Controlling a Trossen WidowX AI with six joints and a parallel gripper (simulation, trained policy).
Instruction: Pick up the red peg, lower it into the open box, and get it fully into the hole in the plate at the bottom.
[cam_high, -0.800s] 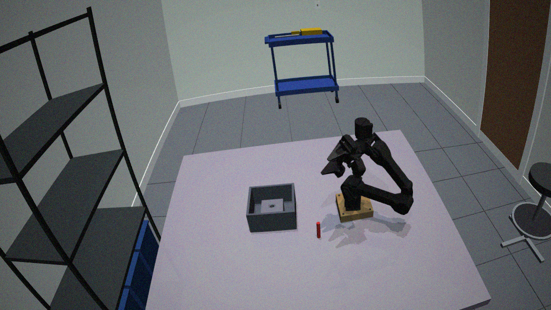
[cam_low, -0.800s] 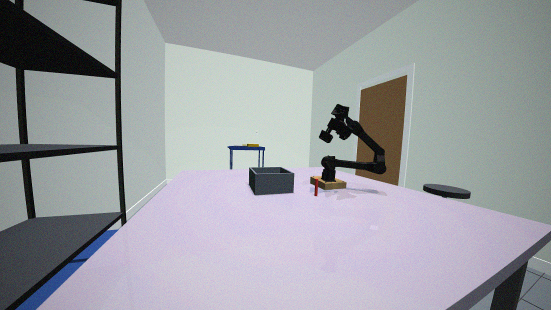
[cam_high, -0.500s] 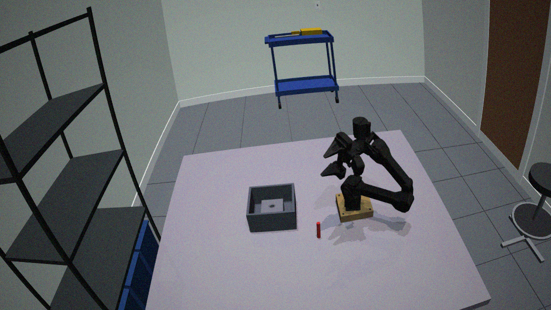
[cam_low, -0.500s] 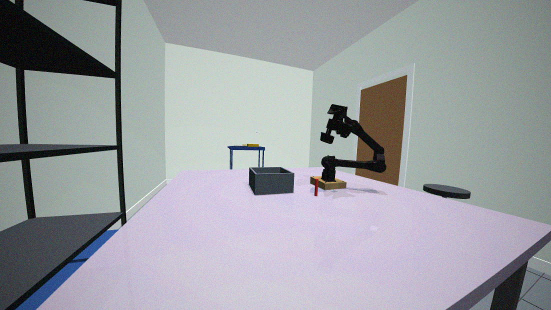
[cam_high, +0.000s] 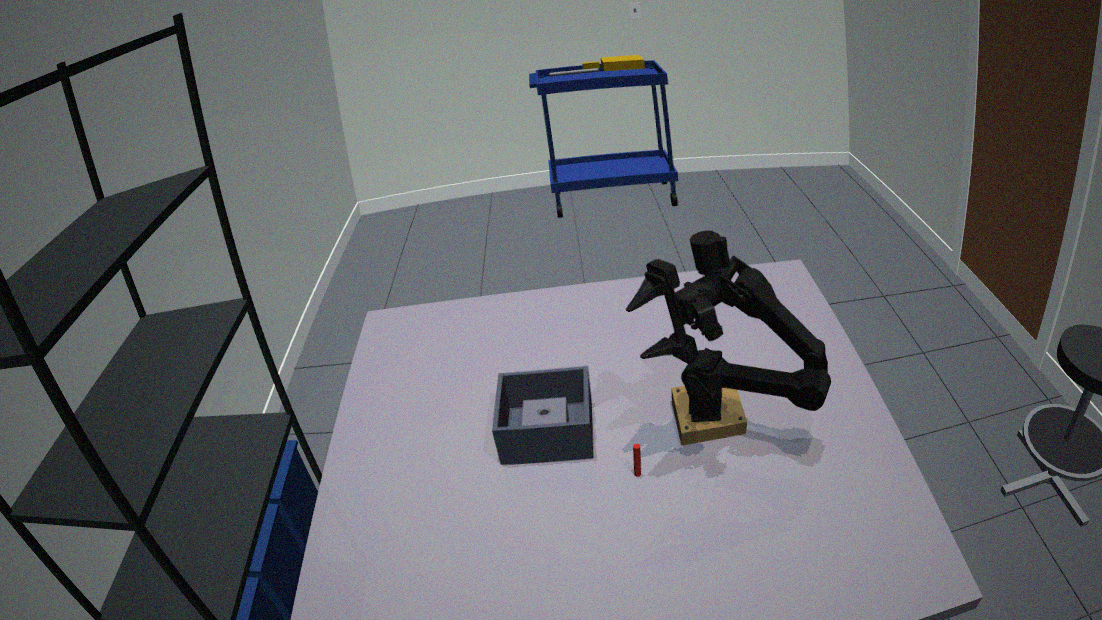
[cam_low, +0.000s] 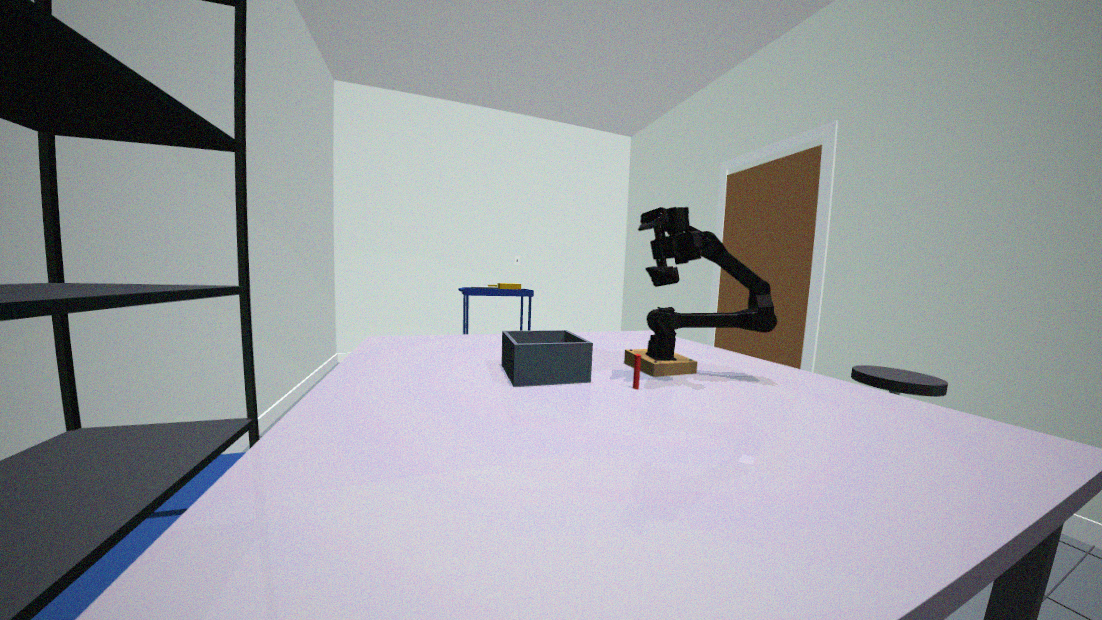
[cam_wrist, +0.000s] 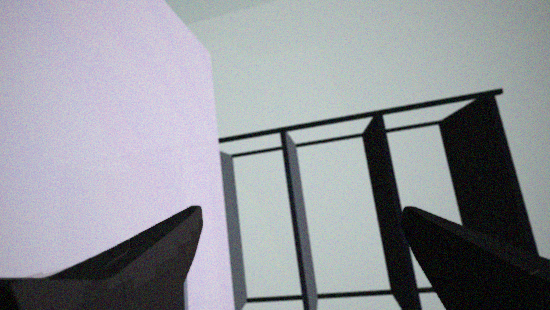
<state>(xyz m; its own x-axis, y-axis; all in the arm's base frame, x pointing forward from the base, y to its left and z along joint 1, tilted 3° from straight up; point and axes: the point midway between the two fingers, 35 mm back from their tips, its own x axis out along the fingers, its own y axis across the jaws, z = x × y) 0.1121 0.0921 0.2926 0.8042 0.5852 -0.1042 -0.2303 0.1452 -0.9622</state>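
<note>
Right now the red peg is 1 cm ahead of my gripper tip, 2 cm to the left of it and 28 cm below it. Also, from my gripper tip: light grey plate: 20 cm ahead, 12 cm to the right, 28 cm below; then dark grey box: 20 cm ahead, 12 cm to the right, 30 cm below.
</note>
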